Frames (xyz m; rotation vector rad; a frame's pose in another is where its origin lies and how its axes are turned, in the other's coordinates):
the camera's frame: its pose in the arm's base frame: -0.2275 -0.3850 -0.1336 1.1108 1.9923 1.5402
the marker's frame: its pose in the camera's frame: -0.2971 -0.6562 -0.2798 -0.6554 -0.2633 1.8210
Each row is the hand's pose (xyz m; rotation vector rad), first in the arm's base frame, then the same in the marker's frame.
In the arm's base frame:
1: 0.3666 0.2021 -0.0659 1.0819 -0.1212 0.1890
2: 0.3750 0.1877 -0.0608 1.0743 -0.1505 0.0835
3: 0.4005 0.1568 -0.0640 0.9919 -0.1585 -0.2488
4: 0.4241 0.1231 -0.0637 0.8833 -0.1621 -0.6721
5: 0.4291 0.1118 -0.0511 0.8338 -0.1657 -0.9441
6: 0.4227 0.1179 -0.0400 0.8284 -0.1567 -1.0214
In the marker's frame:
1: 0.4990 -1.1675 0.7732 -1.9537 -0.4299 -1.3673
2: 0.5098 -1.1551 0.7789 -2.0259 -0.5289 -1.3499
3: 0.5217 -1.1240 0.8013 -2.2228 -0.8431 -1.3901
4: 0.5373 -1.0913 0.8209 -2.4187 -1.3060 -1.3900
5: 0.5534 -1.0841 0.8219 2.2954 1.5252 1.2316
6: 0.5604 -1.0934 0.8138 2.2251 1.5792 1.1826

